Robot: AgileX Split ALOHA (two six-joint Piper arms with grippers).
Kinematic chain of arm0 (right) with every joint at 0, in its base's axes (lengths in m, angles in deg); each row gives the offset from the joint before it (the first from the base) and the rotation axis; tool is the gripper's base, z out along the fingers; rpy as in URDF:
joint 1: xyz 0 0 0.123 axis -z
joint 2: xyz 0 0 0 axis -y
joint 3: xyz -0.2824 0 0.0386 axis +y
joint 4: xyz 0.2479 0 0.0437 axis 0.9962 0 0.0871
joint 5: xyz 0 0 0 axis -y
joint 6: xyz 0.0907 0 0.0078 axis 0.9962 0 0.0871
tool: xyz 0 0 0 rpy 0 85 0
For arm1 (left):
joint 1: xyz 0 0 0.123 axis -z
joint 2: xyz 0 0 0 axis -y
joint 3: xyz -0.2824 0 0.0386 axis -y
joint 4: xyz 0.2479 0 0.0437 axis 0.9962 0 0.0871
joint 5: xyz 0 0 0 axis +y
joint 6: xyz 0.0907 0 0.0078 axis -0.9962 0 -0.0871
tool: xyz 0 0 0 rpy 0 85 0
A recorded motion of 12 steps. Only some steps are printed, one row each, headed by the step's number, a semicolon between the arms.
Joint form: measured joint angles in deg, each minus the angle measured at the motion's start. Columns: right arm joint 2, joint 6, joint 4, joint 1, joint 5, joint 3; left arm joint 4, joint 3, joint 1, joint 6, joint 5, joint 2.
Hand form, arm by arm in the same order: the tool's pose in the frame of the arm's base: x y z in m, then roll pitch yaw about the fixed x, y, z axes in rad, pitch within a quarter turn. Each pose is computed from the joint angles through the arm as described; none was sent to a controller.
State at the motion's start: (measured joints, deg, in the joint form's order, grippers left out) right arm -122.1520 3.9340 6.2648 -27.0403 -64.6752 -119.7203; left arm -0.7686 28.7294 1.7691 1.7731 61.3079 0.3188
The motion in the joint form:
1: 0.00 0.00 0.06 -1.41 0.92 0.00; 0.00 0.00 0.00 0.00 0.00 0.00
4: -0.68 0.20 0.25 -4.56 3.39 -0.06; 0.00 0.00 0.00 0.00 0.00 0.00
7: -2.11 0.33 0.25 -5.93 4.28 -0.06; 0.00 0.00 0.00 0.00 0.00 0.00
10: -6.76 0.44 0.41 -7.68 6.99 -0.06; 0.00 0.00 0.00 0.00 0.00 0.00
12: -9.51 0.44 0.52 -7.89 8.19 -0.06; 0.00 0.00 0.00 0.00 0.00 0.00
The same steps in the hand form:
1: 0.4144 0.2348 0.2954 2.9792 0.4900 -2.7778; -0.0063 -0.0009 0.2768 -3.0575 1.0933 -3.0911
4: 0.4055 0.2601 0.2919 2.9682 0.5206 -2.7358; -0.0063 -0.0009 0.2768 -3.0575 1.0933 -3.0911
7: 0.4037 0.2726 0.2806 2.9685 0.5108 -2.7155; -0.0063 -0.0009 0.2768 -3.0575 1.0933 -3.0911
10: 0.4075 0.2933 0.2425 2.9705 0.4763 -2.6912; -0.0063 -0.0009 0.2768 -3.0575 1.0933 -3.0911
12: 0.4121 0.2987 0.2191 2.9734 0.4491 -2.6889; -0.0063 -0.0009 0.2768 -3.0575 1.0933 -3.0911

